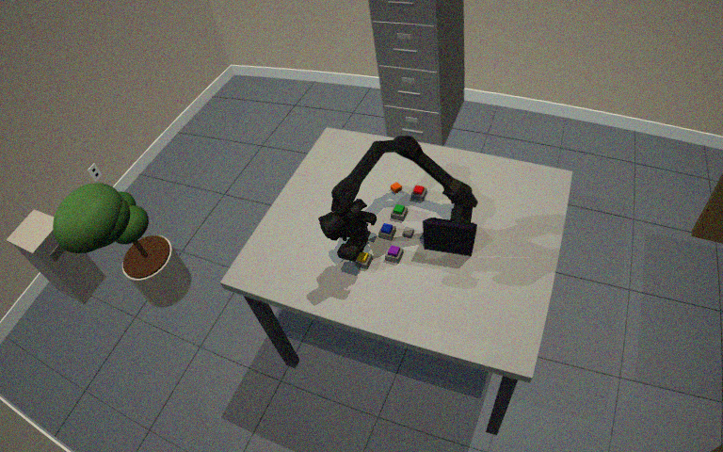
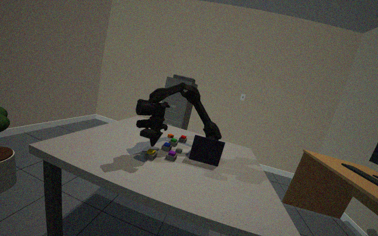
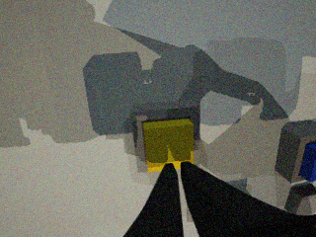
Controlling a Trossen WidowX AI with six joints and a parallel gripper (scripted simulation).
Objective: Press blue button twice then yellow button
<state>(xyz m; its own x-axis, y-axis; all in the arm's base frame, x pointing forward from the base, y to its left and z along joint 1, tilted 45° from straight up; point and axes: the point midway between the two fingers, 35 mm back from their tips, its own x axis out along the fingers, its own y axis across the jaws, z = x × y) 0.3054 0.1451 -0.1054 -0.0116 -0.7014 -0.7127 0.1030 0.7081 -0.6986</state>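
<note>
Now: gripper tip 30 mm above the yellow button. The rest, counted from my gripper tip: purple button 100 mm behind, 50 mm to the right, 30 mm below; small grey block 120 mm behind, 150 mm to the right, 50 mm below; blue button 50 mm behind, 140 mm to the right, 30 mm below.
</note>
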